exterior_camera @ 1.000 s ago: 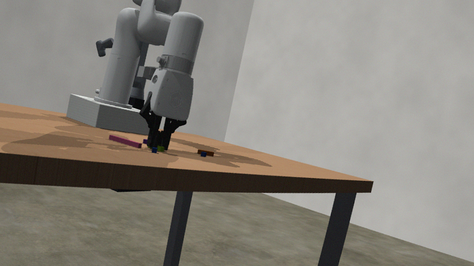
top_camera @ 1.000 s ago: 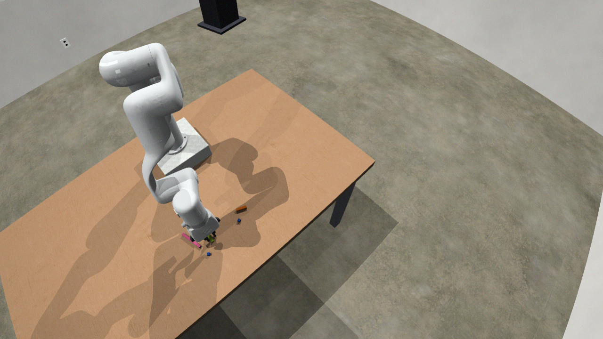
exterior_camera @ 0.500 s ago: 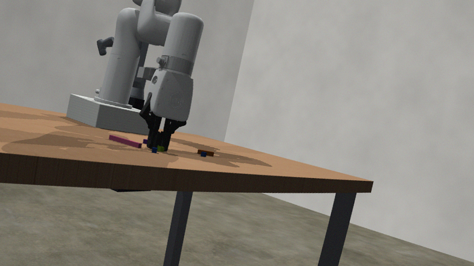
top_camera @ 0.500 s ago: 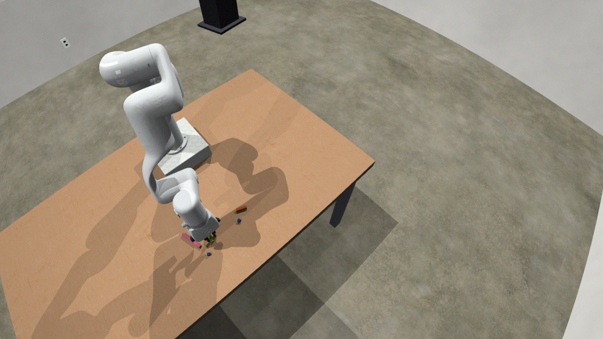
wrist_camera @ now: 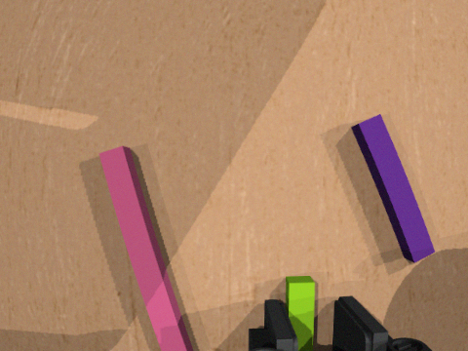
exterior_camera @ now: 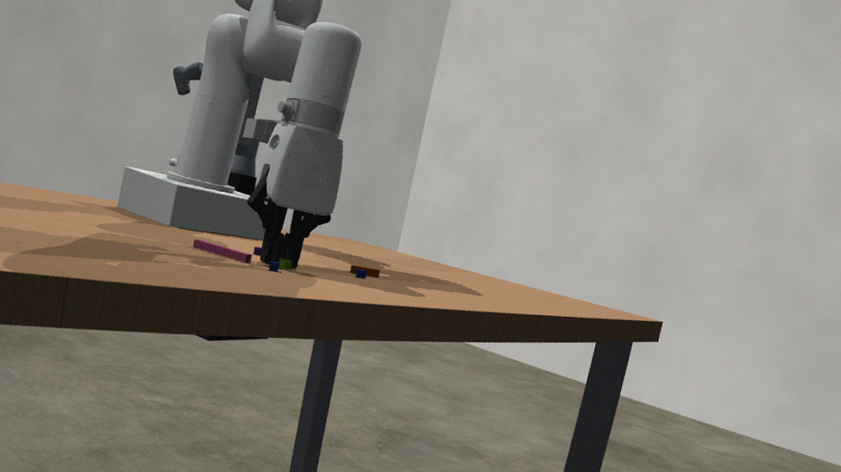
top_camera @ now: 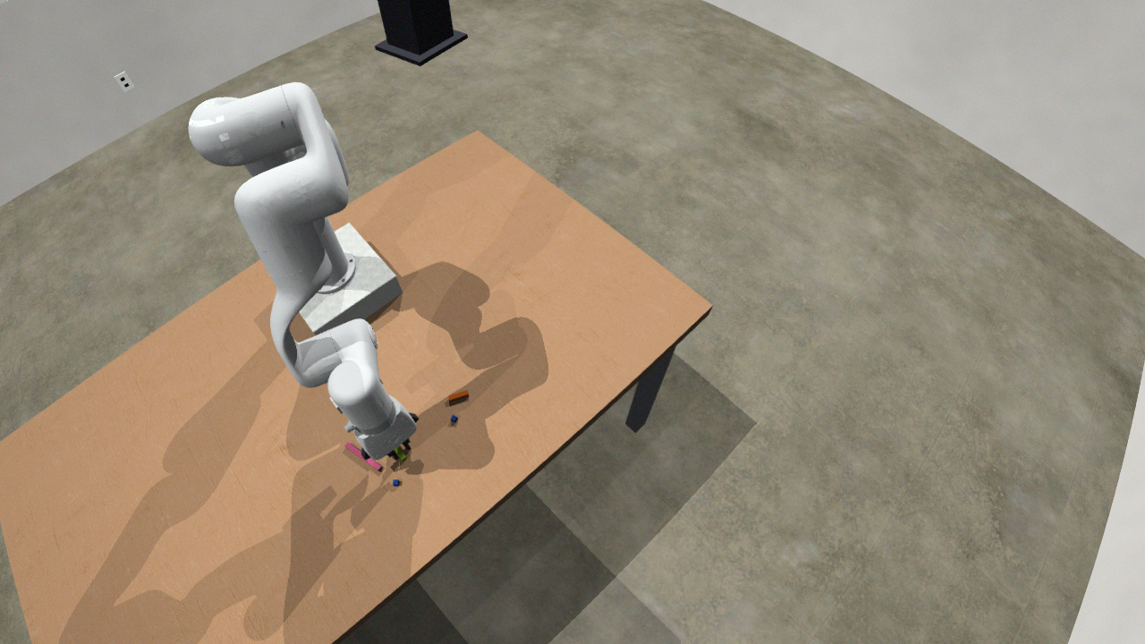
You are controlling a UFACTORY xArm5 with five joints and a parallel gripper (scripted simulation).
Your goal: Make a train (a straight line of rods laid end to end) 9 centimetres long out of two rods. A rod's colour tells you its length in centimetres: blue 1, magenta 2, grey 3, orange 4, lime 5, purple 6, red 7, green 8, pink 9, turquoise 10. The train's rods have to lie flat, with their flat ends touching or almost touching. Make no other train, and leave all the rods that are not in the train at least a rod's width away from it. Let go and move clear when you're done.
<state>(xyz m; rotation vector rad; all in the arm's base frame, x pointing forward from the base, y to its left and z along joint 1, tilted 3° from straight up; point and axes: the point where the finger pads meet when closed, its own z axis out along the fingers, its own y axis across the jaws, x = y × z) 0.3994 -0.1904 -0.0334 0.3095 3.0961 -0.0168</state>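
Now: hand 20 mm above the lime rod. Round my hand: pink rod (50 mm behind, 60 mm to the right, 20 mm below); then purple rod (50 mm behind, 50 mm to the left, 20 mm below); then orange rod (20 mm ahead, 160 mm to the left, 20 mm below).
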